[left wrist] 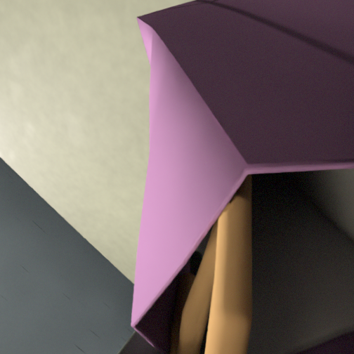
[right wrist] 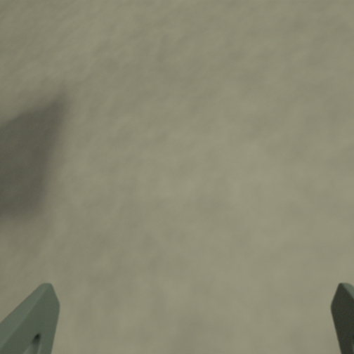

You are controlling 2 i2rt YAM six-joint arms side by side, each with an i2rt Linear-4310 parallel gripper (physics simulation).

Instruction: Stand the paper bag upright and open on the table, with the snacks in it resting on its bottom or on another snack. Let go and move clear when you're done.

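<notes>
The paper bag (left wrist: 182, 165) fills much of the left wrist view. Its lit pink panel is at the middle and its dark purple face is above. The mouth is bent out of shape, with one side folded inward. My left gripper (left wrist: 189, 260) has its two tan fingers close together at the mouth and is shut on the bag's near wall, which is largely hidden. The bag's dark interior shows right of the fingers; no snacks show there. My right gripper (right wrist: 192, 293) is open, with nothing between its wide-set fingers, above the beige surface. The bag does not show in the right wrist view.
The beige surface (left wrist: 60, 110) (right wrist: 210, 175) lies beyond the bag and under the right gripper. A soft dark shadow (right wrist: 25, 165) falls on it at the left. A grey surface with thin dark lines (left wrist: 45, 260) borders it at the lower left of the left wrist view.
</notes>
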